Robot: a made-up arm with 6 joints. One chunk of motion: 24 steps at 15 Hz.
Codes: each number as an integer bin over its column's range. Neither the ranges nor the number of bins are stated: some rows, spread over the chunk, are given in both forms.
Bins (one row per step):
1: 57 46 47 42 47 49
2: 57 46 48 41 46 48
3: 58 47 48 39 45 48
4: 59 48 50 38 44 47
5: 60 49 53 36 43 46
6: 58 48 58 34 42 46
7: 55 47 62 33 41 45
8: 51 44 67 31 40 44
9: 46 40 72 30 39 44
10: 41 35 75 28 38 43
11: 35 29 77 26 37 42
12: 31 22 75 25 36 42
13: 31 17 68 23 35 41
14: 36 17 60 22 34 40
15: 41 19 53 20 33 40
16: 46 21 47 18 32 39
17: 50 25 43 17 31 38
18: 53 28 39 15 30 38
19: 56 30 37 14 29 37
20: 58 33 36 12 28 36
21: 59 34 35 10 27 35
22: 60 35 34 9 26 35
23: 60 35 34 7 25 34
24: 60 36 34 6 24 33
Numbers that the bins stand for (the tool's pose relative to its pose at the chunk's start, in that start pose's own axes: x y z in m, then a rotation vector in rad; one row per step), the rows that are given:
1: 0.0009 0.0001 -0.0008 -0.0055 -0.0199 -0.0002
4: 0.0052 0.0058 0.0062 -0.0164 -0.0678 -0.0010
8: -0.0118 -0.0056 0.0457 -0.0355 -0.1316 -0.0022
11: -0.0458 -0.0480 0.0689 -0.0491 -0.1795 -0.0030
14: -0.0436 -0.0819 0.0294 -0.0600 -0.2274 -0.0038
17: -0.0139 -0.0593 -0.0101 -0.0736 -0.2753 -0.0046
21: 0.0052 -0.0338 -0.0287 -0.0927 -0.3391 -0.0059
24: 0.0073 -0.0282 -0.0310 -0.1036 -0.3870 -0.0067
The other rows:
2: 0.0009 0.0001 0.0015 -0.0082 -0.0359 -0.0006
3: 0.0030 0.0029 0.0015 -0.0136 -0.0518 -0.0006
5: 0.0073 0.0086 0.0131 -0.0218 -0.0837 -0.0014
6: 0.0030 0.0058 0.0247 -0.0273 -0.0997 -0.0014
7: -0.0033 0.0029 0.0340 -0.0300 -0.1157 -0.0018
9: -0.0224 -0.0169 0.0573 -0.0382 -0.1476 -0.0022
10: -0.0330 -0.0310 0.0642 -0.0436 -0.1635 -0.0026
12: -0.0542 -0.0678 0.0642 -0.0518 -0.1955 -0.0030
13: -0.0542 -0.0819 0.0480 -0.0573 -0.2114 -0.0034
15: -0.0330 -0.0763 0.0131 -0.0655 -0.2433 -0.0038
16: -0.0224 -0.0706 -0.0008 -0.0709 -0.2593 -0.0042
18: -0.0076 -0.0508 -0.0194 -0.0791 -0.2912 -0.0046
19: -0.0012 -0.0452 -0.0240 -0.0818 -0.3072 -0.0051
20: 0.0030 -0.0367 -0.0264 -0.0873 -0.3231 -0.0055
22: 0.0073 -0.0310 -0.0310 -0.0955 -0.3551 -0.0059
23: 0.0073 -0.0310 -0.0310 -0.1009 -0.3710 -0.0063

